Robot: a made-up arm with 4 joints.
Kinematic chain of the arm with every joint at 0, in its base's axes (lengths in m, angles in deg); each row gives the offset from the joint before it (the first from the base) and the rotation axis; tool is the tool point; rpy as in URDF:
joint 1: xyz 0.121 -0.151 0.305 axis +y
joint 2: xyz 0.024 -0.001 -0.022 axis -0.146 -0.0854 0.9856
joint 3: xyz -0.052 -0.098 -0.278 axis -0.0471 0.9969 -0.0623
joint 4: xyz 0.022 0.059 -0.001 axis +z
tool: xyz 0.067 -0.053 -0.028 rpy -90 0 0
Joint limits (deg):
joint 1: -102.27..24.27
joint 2: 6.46..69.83
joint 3: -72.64..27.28
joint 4: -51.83..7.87
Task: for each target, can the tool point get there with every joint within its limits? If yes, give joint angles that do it. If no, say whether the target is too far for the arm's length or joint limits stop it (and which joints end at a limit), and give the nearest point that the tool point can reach.
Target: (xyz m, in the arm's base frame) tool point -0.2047 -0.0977 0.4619
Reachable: no: joint limits stop it (at a limit: joint 1, joint 2, joint 3, joint 4) | nearest point 0.0662 -0.2316 0.0926 | short by 0.477 m
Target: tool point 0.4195 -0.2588 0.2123
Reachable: yes | joints -48.83 39.31 -29.27 -31.86
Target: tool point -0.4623 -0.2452 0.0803
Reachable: no: too far | nearest point -0.0206 -0.2869 0.0033 | short by 0.450 m
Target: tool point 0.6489 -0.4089 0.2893
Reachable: no: too far | nearest point 0.4755 -0.2798 0.2945 | short by 0.216 m
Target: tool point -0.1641 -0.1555 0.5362
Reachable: no: joint limits stop it (at a limit: joint 1, joint 2, joint 3, joint 4) | nearest point 0.2879 -0.1924 0.4743 | short by 0.458 m
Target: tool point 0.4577 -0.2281 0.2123
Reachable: yes | joints -52.01 38.51 4.21 -1.45
